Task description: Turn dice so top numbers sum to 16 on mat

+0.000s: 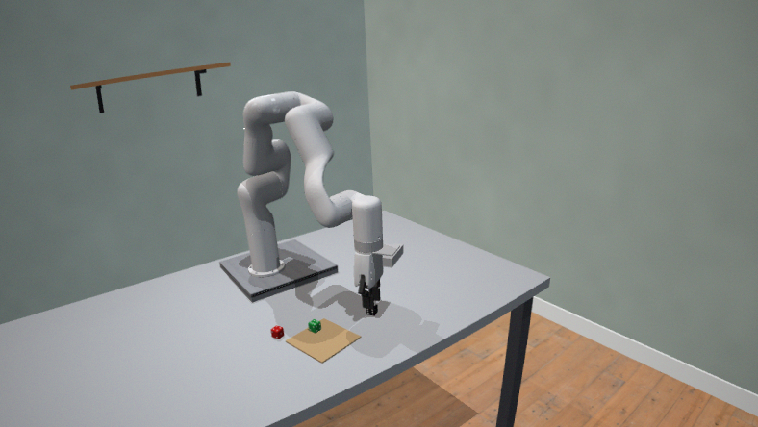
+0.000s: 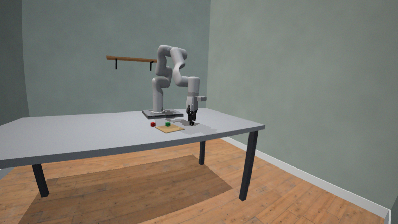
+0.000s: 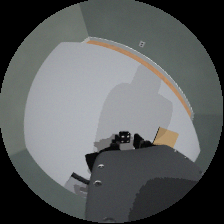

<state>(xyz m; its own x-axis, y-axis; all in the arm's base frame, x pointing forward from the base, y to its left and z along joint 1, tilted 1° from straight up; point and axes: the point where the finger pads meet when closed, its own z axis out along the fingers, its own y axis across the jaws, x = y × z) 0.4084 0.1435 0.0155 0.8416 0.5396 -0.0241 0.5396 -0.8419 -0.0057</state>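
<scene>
My gripper is now 40 mm above the black die. Also, from my hand: tan mat 170 mm to the right, 50 mm below, 30 mm ahead; then red die 260 mm to the right, 60 mm behind, 40 mm below; then green die 170 mm to the right, 30 mm below, 20 mm behind.
</scene>
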